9 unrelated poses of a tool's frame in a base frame.
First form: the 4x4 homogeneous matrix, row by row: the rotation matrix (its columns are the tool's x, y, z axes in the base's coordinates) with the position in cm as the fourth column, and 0 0 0 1 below. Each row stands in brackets.
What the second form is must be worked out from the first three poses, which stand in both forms.
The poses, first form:
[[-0.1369, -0.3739, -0.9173, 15.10], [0.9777, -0.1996, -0.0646, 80.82], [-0.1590, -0.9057, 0.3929, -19.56], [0, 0, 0, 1]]
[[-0.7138, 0.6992, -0.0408, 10.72], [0.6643, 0.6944, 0.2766, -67.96], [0.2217, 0.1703, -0.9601, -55.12], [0, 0, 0, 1]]
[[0.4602, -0.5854, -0.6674, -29.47], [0.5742, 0.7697, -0.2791, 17.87], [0.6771, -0.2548, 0.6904, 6.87], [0, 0, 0, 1]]
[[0.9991, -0.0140, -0.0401, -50.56], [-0.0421, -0.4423, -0.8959, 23.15], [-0.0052, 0.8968, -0.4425, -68.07], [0, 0, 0, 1]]
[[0.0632, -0.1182, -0.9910, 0.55], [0.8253, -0.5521, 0.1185, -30.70], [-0.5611, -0.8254, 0.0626, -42.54], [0, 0, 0, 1]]
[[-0.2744, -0.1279, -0.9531, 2.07], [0.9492, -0.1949, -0.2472, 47.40], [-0.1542, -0.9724, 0.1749, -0.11], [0, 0, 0, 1]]
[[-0.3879, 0.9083, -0.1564, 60.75], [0.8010, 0.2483, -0.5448, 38.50], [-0.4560, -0.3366, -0.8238, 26.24], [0, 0, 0, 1]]
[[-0.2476, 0.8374, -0.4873, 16.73], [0.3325, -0.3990, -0.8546, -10.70], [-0.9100, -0.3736, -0.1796, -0.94], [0, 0, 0, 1]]
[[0.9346, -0.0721, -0.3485, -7.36], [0.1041, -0.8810, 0.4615, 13.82], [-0.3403, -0.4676, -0.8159, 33.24], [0, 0, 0, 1]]
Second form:
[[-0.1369, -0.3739, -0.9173], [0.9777, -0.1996, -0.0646], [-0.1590, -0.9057, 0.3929]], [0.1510, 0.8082, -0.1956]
[[-0.7138, 0.6992, -0.0408], [0.6643, 0.6944, 0.2766], [0.2217, 0.1703, -0.9601]], [0.1072, -0.6796, -0.5512]
[[0.4602, -0.5854, -0.6674], [0.5742, 0.7697, -0.2791], [0.6771, -0.2548, 0.6904]], [-0.2947, 0.1787, 0.0687]
[[0.9991, -0.0140, -0.0401], [-0.0421, -0.4423, -0.8959], [-0.0052, 0.8968, -0.4425]], [-0.5056, 0.2315, -0.6807]
[[0.0632, -0.1182, -0.9910], [0.8253, -0.5521, 0.1185], [-0.5611, -0.8254, 0.0626]], [0.0055, -0.3070, -0.4254]
[[-0.2744, -0.1279, -0.9531], [0.9492, -0.1949, -0.2472], [-0.1542, -0.9724, 0.1749]], [0.0207, 0.4740, -0.0011]
[[-0.3879, 0.9083, -0.1564], [0.8010, 0.2483, -0.5448], [-0.4560, -0.3366, -0.8238]], [0.6075, 0.3850, 0.2624]
[[-0.2476, 0.8374, -0.4873], [0.3325, -0.3990, -0.8546], [-0.9100, -0.3736, -0.1796]], [0.1673, -0.1070, -0.0094]
[[0.9346, -0.0721, -0.3485], [0.1041, -0.8810, 0.4615], [-0.3403, -0.4676, -0.8159]], [-0.0736, 0.1382, 0.3324]

